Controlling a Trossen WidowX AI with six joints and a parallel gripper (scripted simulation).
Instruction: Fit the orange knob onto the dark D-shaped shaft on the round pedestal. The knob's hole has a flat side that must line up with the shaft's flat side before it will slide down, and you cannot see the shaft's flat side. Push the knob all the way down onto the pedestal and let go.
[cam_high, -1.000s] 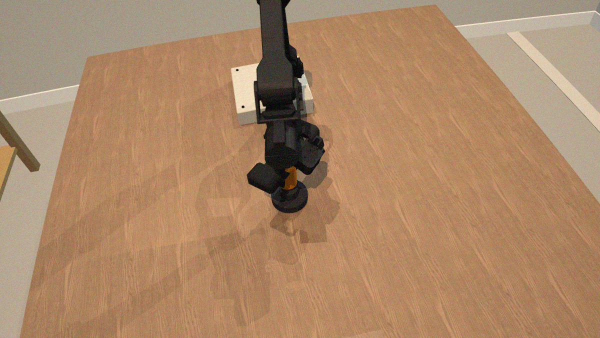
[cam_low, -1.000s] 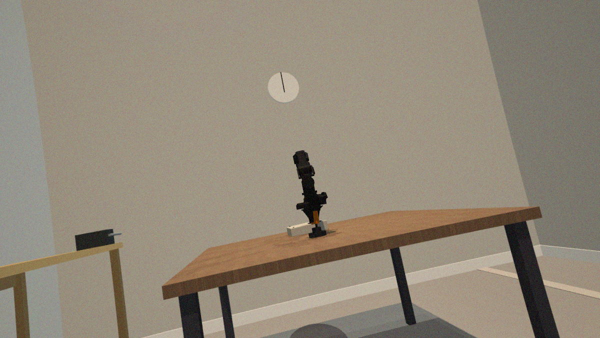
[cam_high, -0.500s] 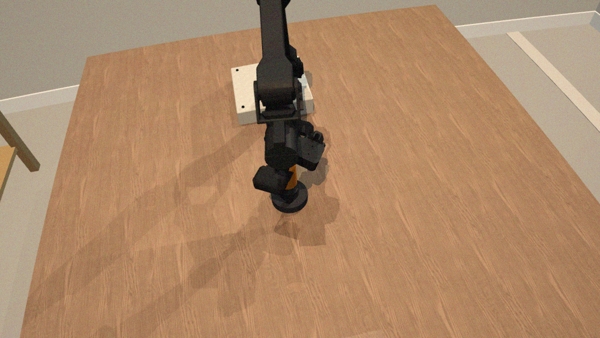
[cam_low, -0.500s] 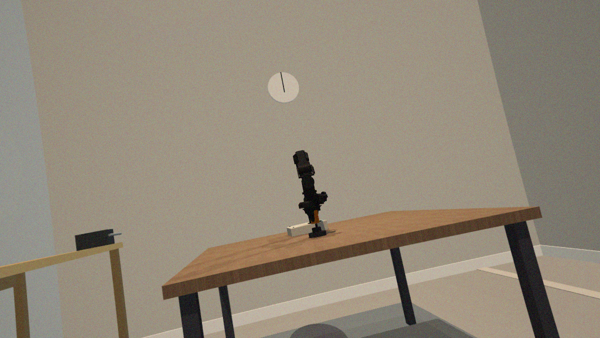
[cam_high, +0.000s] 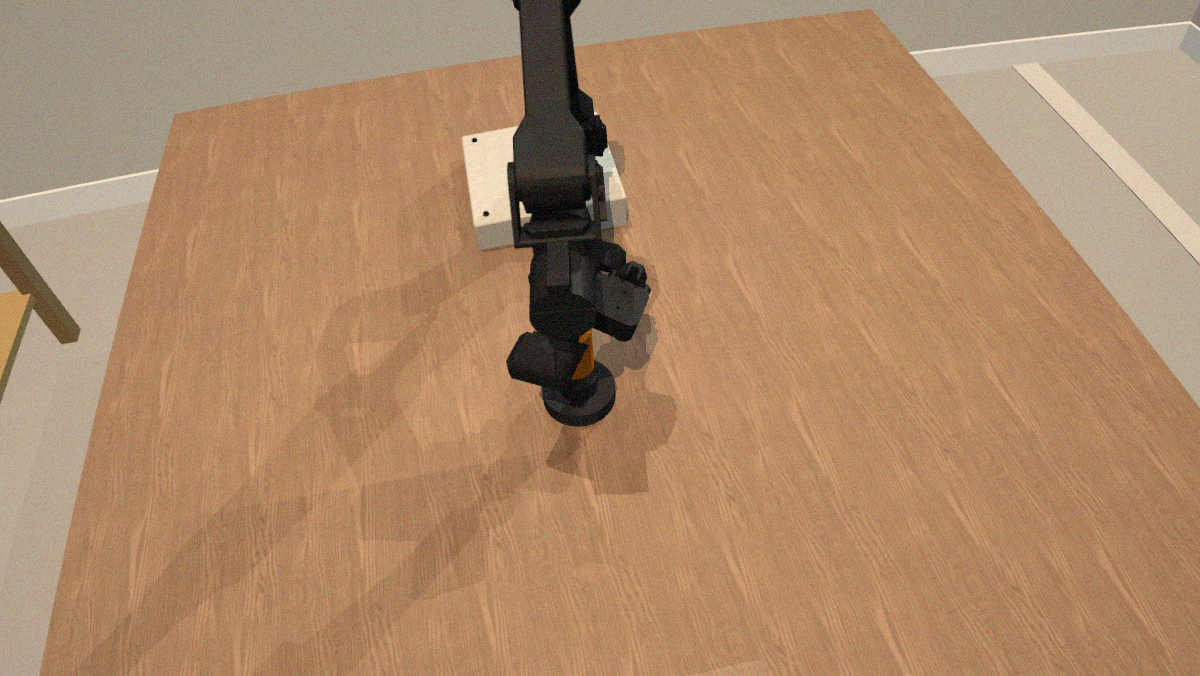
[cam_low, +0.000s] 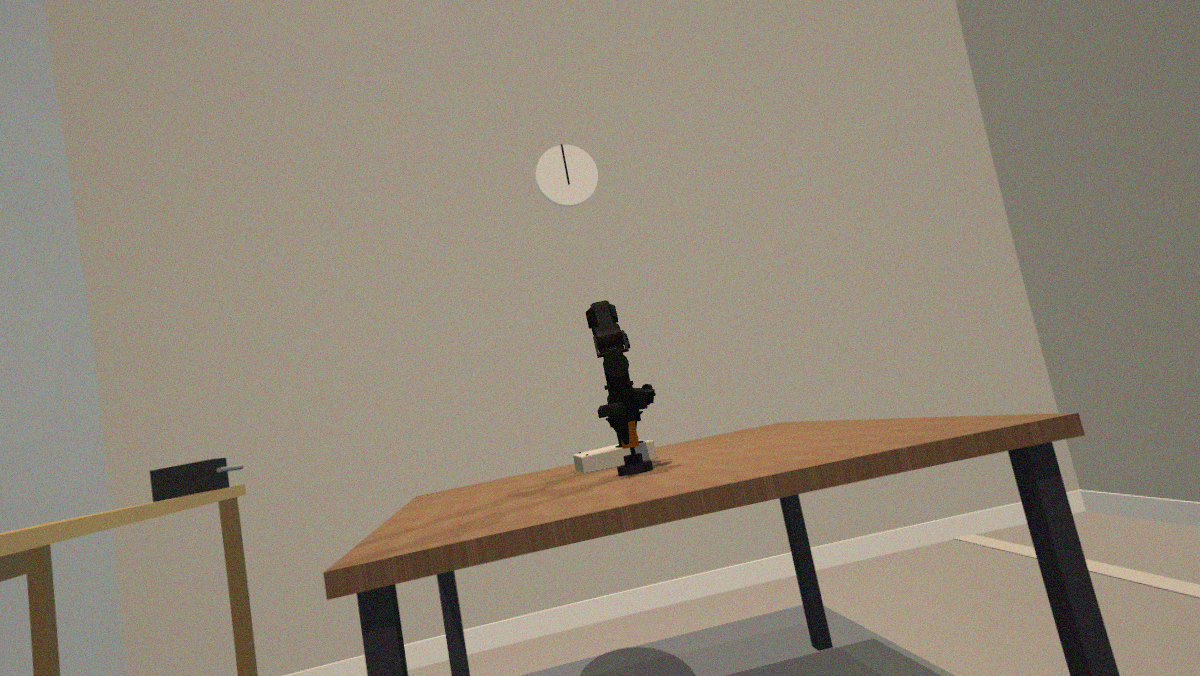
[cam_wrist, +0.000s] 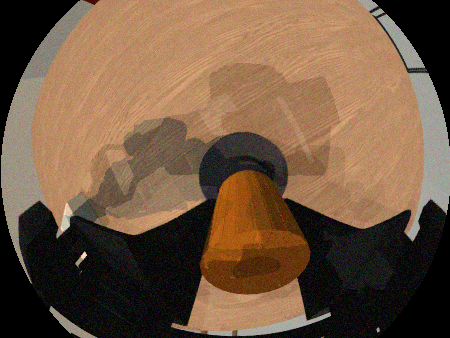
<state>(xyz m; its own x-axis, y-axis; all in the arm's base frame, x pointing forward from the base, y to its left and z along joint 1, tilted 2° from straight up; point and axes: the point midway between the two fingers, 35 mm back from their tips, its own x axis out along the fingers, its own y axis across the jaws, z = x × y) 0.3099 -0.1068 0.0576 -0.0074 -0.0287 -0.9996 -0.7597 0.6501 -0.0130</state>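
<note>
The dark round pedestal lies 40 mm below my gripper tip. The rest, counted from my gripper tip: orange knob 20 mm above.
</note>
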